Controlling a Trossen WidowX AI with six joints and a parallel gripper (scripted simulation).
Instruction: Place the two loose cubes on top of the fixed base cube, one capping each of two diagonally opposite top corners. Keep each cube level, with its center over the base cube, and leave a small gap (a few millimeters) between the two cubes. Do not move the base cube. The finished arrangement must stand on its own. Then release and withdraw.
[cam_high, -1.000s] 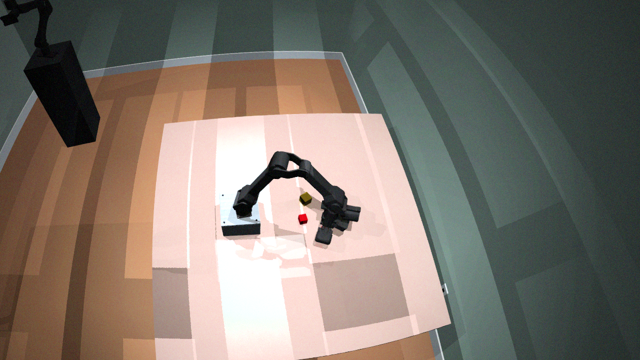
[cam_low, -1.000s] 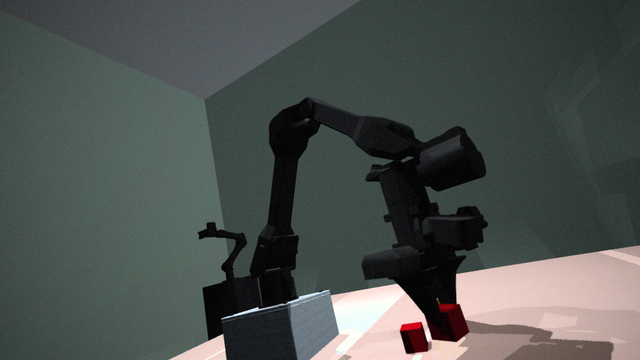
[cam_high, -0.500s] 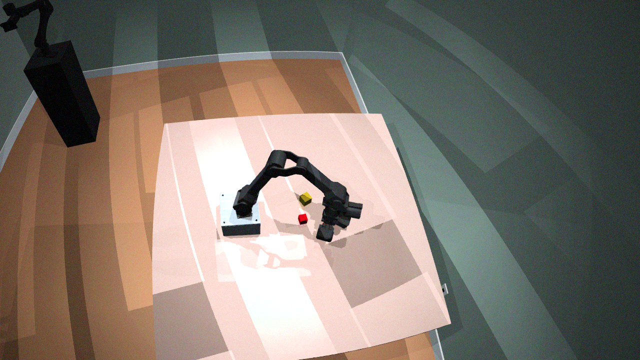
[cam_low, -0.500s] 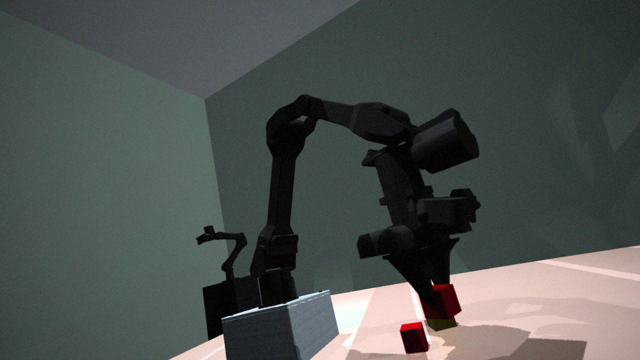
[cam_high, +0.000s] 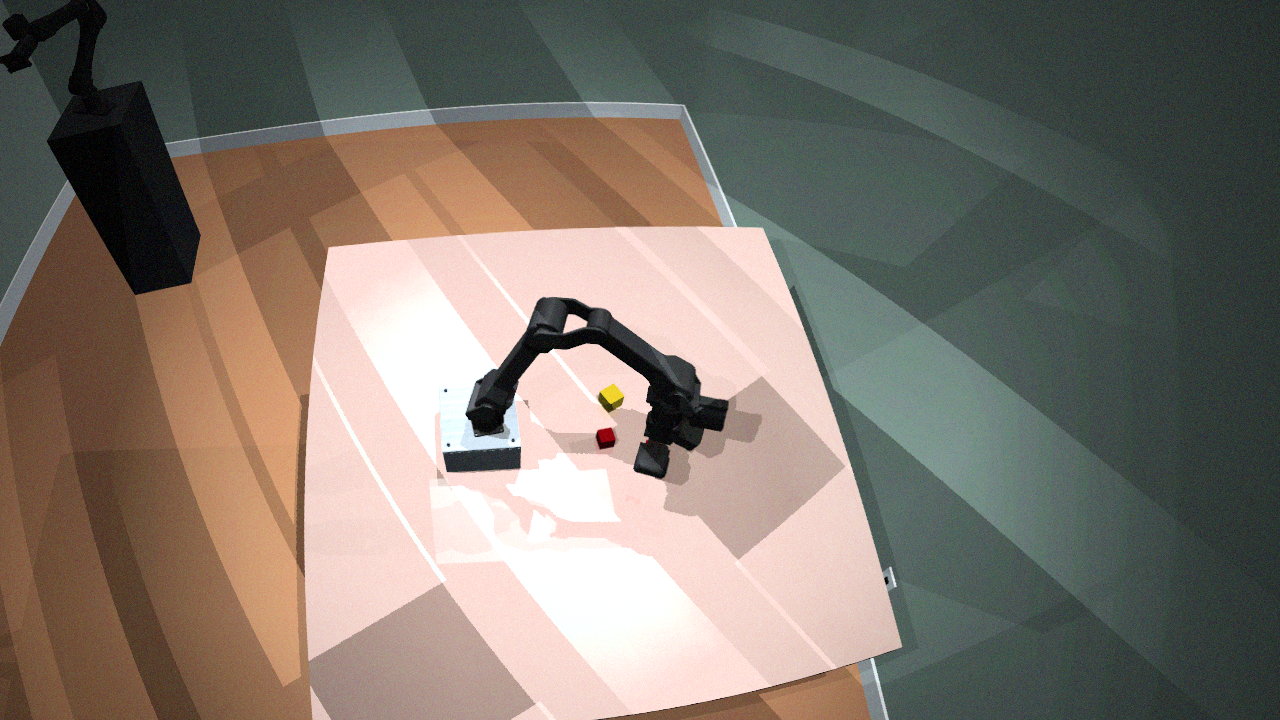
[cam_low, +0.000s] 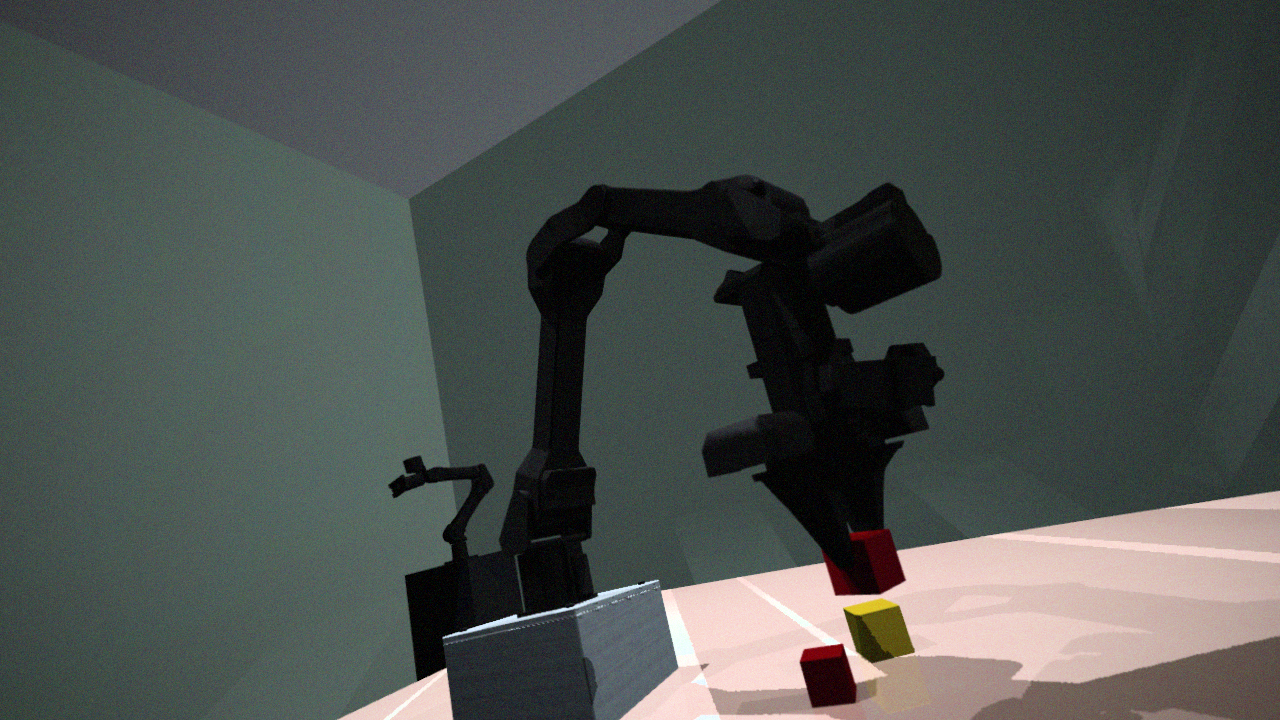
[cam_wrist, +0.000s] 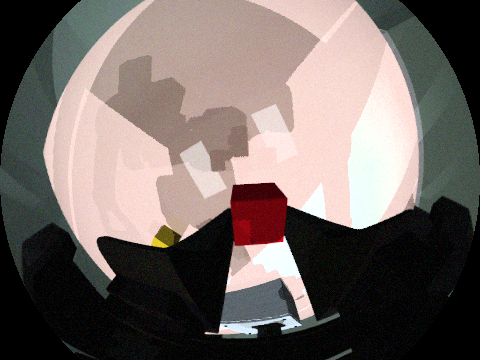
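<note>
My gripper tip is now 2 cm past the yellow cube, 19 cm to the right of it and 9 cm above it. Also, from my gripper tip: red cube (right at my gripper tip).
</note>
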